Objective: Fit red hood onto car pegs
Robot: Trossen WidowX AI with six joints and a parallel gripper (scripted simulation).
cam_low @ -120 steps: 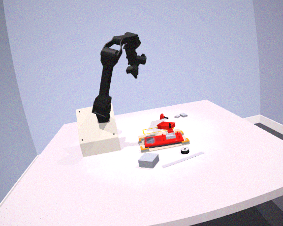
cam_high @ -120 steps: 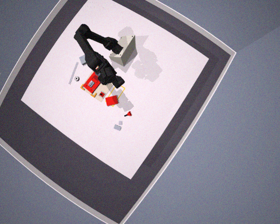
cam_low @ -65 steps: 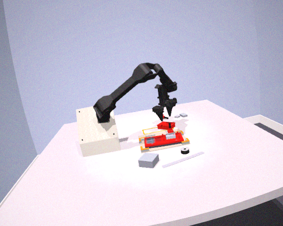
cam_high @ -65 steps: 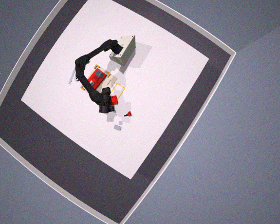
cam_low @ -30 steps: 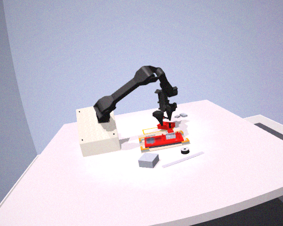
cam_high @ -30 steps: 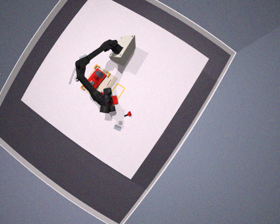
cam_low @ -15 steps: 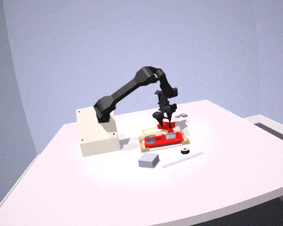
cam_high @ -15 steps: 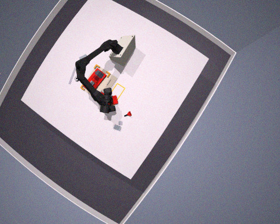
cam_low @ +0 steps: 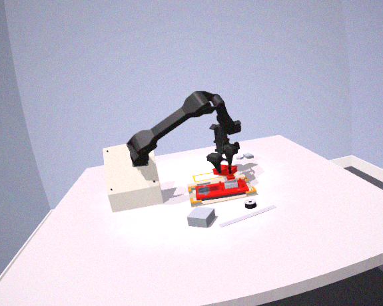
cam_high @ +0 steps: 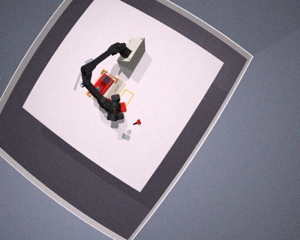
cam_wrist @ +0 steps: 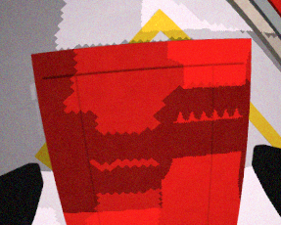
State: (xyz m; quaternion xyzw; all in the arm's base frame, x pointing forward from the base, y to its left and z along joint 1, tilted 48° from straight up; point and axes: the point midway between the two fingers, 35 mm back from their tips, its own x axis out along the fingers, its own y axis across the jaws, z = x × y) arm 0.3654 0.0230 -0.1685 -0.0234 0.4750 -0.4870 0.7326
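My gripper tip is right at the red hood. Also, from my gripper tip: thin grey strip (10 mm behind, 440 mm to the right, 10 mm below); black wheel (10 mm ahead, 380 mm to the right).
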